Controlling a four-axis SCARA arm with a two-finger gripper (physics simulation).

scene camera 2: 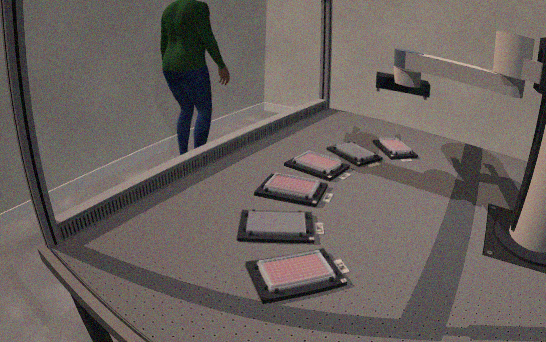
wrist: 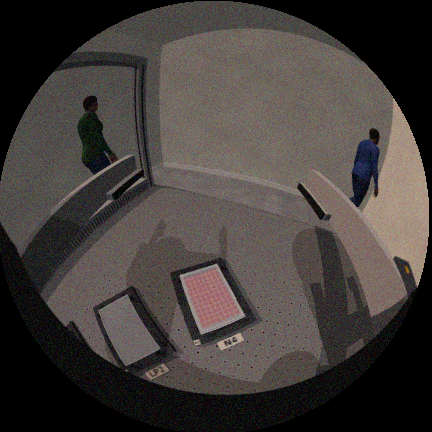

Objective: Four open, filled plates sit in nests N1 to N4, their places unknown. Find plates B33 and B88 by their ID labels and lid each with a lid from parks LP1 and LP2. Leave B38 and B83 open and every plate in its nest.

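Places are measured from the arm's base along level axes (x ahead, y left, z up), in metres.
Where they show: gripper, fingertip midpoint: (wrist: pixel 220 164); arm's base, origin of the base link: (scene camera 2: pixel 528 242).
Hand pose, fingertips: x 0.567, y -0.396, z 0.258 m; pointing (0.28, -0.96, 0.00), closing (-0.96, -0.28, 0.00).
Things, the pixels of their top centre, and the offset from my fingertips. "pt": a spot on its surface instead.
- Nest N4, middle of its top: (wrist: pixel 209 295) (scene camera 2: pixel 395 144) dx -0.006, dy +0.023, dz -0.224 m
- open plate, middle of its top: (wrist: pixel 209 294) (scene camera 2: pixel 395 143) dx -0.006, dy +0.023, dz -0.219 m
- park LP2, middle of its top: (wrist: pixel 123 328) (scene camera 2: pixel 355 149) dx +0.104, dy +0.169, dz -0.226 m
- nearest, middle of its top: (scene camera 2: pixel 296 266) dx -0.051, dy +0.817, dz -0.219 m
- slotted ledge, surface spot: (scene camera 2: pixel 190 162) pt dx +0.437, dy +0.592, dz -0.213 m
My gripper (scene camera 2: pixel 402 95) (wrist: pixel 220 164) is open and empty, high above the table at the far end of the row. Nest N4 (wrist: pixel 234 286) holds an open plate (scene camera 2: pixel 396 145) (wrist: pixel 212 298) with pink filled wells; its small ID tag (wrist: pixel 196 342) is unreadable. Beside it a grey lid (scene camera 2: pixel 354 151) (wrist: pixel 128 330) lies in park LP2 (wrist: pixel 150 321). Three more open pink plates, a far one (scene camera 2: pixel 318 162), a middle one (scene camera 2: pixel 292 185) and the nearest (scene camera 2: pixel 296 268), sit in dark nests. Another grey lid (scene camera 2: pixel 276 222) lies in its park between the nearest two. Their ID tags are unreadable.
The arm's base (scene camera 2: pixel 532 220) stands at the right. A slotted ledge (scene camera 2: pixel 190 162) borders the table at the left, with a person in green (scene camera 2: pixel 185 45) (wrist: pixel 91 137) beyond it. A person in blue (wrist: pixel 366 160) stands at the right in the wrist view. Arm shadows cross the table.
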